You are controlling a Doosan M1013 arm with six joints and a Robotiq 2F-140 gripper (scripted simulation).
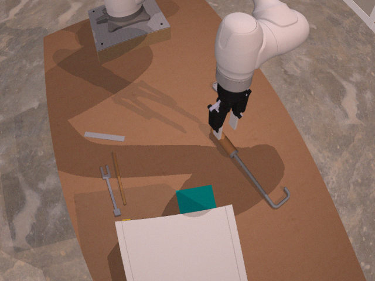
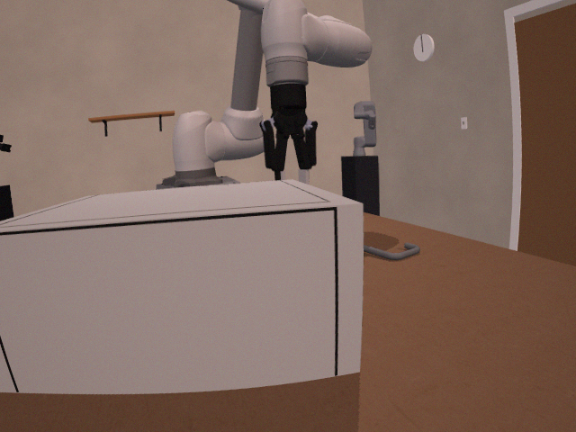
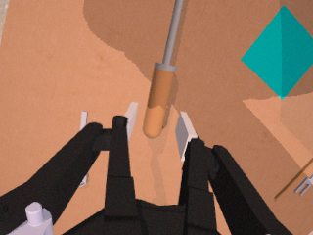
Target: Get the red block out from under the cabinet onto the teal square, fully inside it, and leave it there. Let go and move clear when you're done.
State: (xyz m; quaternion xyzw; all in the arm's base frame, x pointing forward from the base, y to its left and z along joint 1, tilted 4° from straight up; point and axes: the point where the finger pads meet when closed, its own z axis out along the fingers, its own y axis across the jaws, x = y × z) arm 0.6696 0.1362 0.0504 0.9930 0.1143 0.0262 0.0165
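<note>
Right now my hand is 110 mm short of the long hook tool, 60 mm to the right of it and 90 mm above it. The rest, counted from my hand: grey spoon (170 mm behind, 80 mm to the left, 100 mm below); thin wooden stick (340 mm to the right, 100 mm below); teal square (160 mm ahead, 150 mm to the right, 100 mm below).
</note>
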